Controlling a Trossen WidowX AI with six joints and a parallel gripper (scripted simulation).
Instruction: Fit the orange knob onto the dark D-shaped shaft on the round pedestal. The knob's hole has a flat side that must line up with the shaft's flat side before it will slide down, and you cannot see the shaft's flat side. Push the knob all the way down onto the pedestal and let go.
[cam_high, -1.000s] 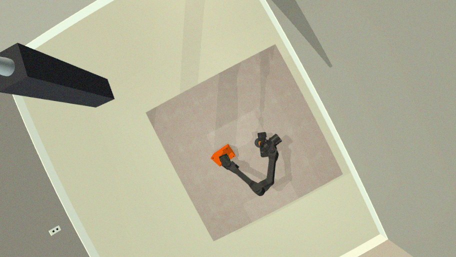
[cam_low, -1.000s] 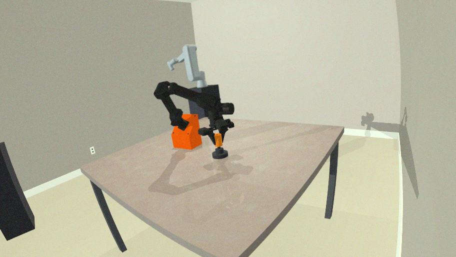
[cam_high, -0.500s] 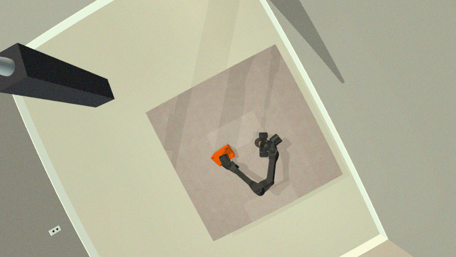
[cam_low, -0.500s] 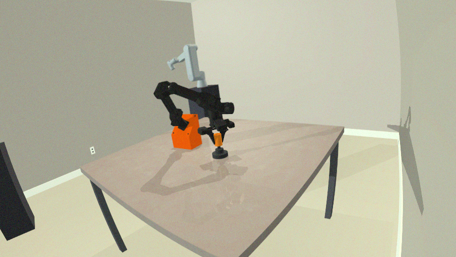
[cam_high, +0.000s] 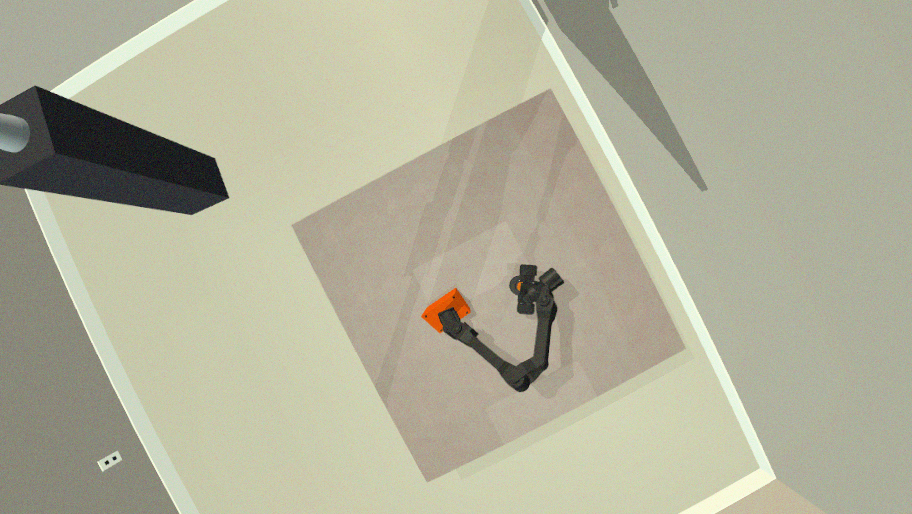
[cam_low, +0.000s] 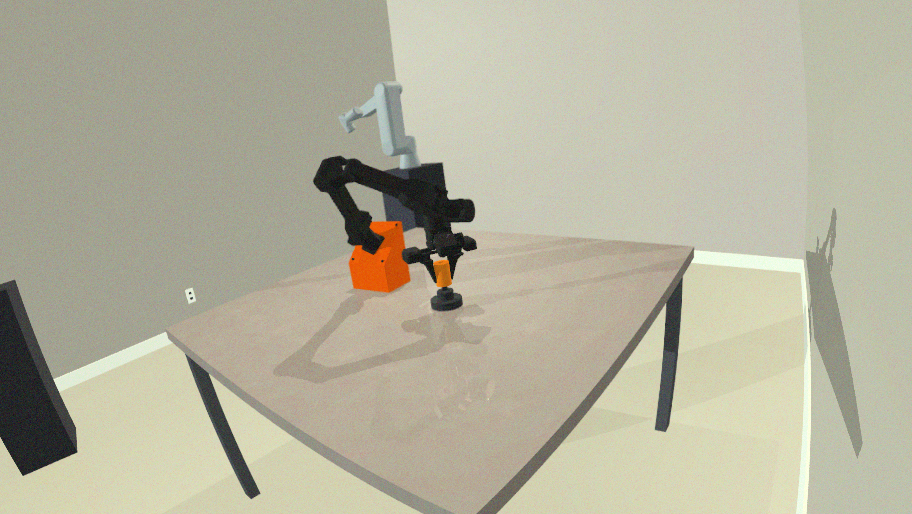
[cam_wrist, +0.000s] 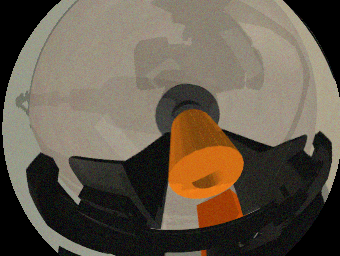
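My gripper tip is now 2 cm below the orange knob. From my gripper tip the other things lie so: dark round pedestal 4 cm below.
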